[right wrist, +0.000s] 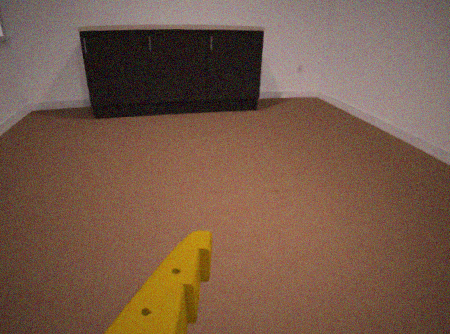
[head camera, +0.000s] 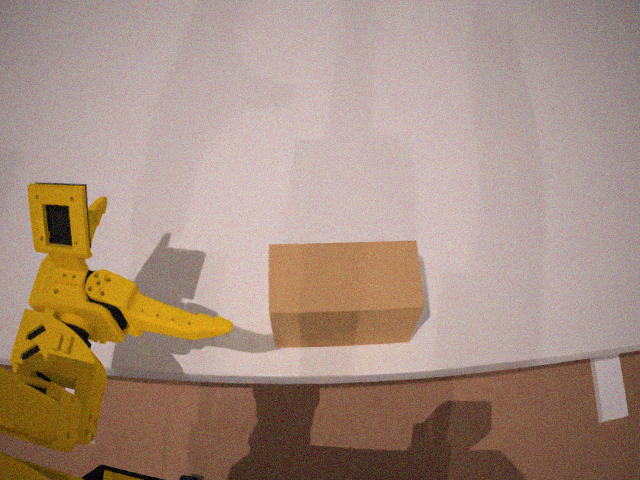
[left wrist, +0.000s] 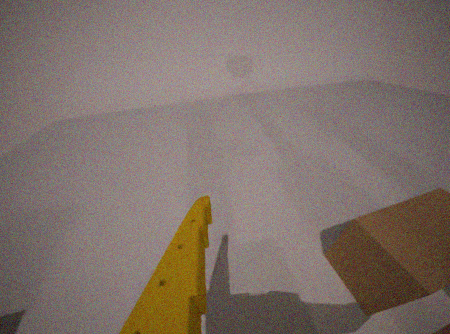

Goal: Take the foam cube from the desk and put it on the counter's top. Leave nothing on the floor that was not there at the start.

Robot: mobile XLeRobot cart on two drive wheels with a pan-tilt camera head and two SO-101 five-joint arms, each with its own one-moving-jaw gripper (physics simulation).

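Observation:
No foam cube shows in these views. The white desk (head camera: 465,155) (left wrist: 125,200) bears a tan cardboard box (head camera: 343,279) (left wrist: 400,250) near its front edge; what lies behind the box is partly hidden. My left gripper (head camera: 169,262) (left wrist: 206,200) is fully open and empty, above the desk's near part, left of the box in the head view, with one jaw tip pointing towards the box. My right gripper (right wrist: 204,235) is fully open and empty, over the brown floor. The counter (right wrist: 172,70), black with a pale top, stands far off against the wall in the right wrist view.
The desk's curved front edge (head camera: 320,378) runs across the lower head view, with a white desk leg (head camera: 611,392) at lower right. Brown floor (head camera: 227,413) (right wrist: 300,200) shows below the desk and before the counter. Pale walls (right wrist: 375,60) stand behind and to the right.

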